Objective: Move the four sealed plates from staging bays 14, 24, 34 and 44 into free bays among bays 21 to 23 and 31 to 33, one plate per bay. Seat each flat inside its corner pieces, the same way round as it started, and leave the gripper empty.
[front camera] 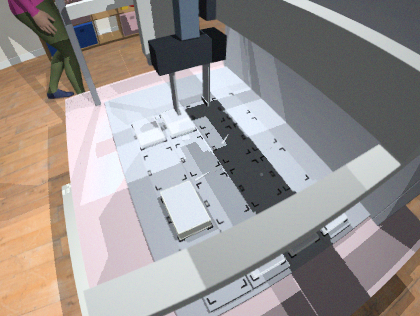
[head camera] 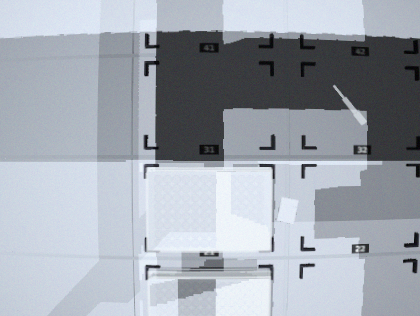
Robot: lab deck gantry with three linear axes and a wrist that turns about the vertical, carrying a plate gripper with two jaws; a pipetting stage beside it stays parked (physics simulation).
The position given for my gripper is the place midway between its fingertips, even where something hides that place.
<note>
I see my gripper (front camera: 191,106), a pale plate (front camera: 148,132) and a taller box (front camera: 187,213).
The head camera view misses the taller box: it is out of frame.
</note>
